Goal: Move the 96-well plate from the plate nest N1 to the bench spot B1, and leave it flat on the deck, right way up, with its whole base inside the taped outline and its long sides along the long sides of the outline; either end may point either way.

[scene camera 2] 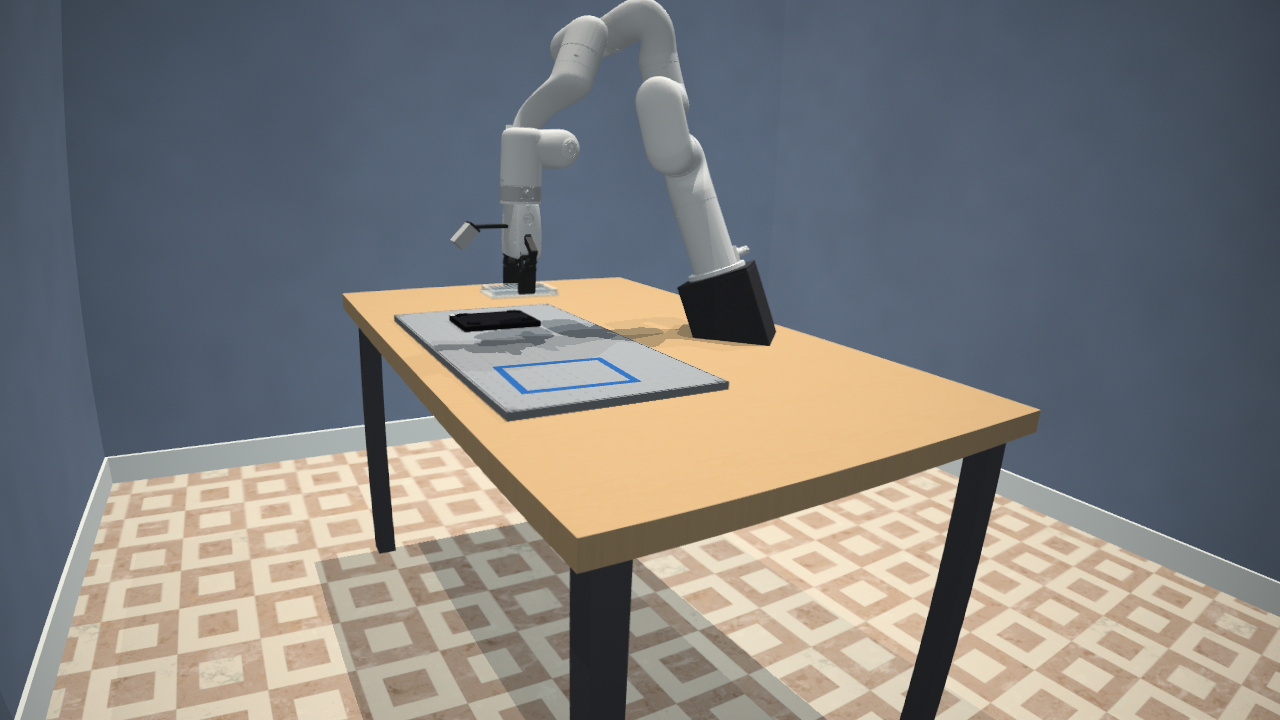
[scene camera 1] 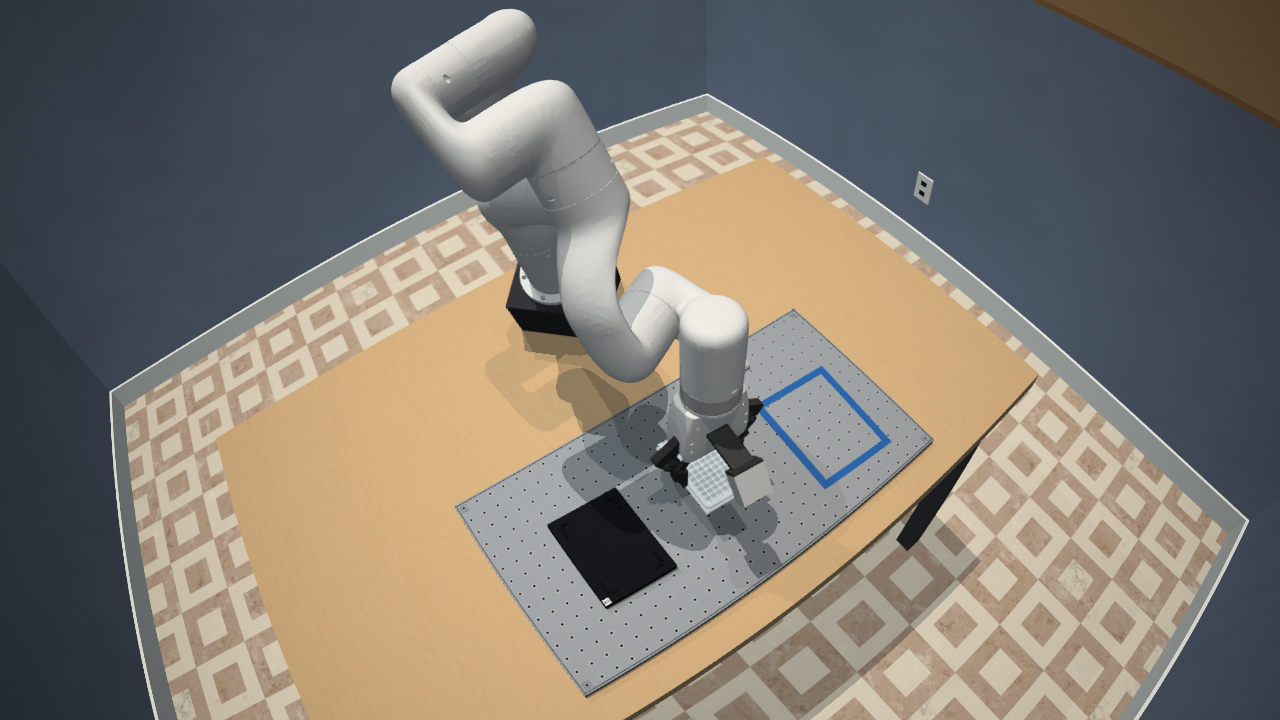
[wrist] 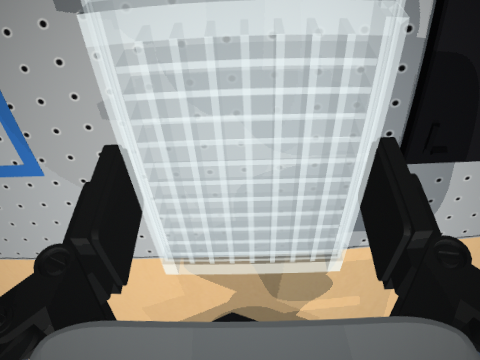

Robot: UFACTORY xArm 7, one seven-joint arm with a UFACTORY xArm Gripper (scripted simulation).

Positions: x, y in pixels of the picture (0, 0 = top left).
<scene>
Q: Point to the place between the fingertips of my gripper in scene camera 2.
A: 518, 290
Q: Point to a 96-well plate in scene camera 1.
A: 712, 483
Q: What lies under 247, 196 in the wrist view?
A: A 96-well plate.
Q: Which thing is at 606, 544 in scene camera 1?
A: A black plate nest N1.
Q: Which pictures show my gripper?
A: Scene camera 2, scene camera 1 and the wrist view: all of them.
</scene>
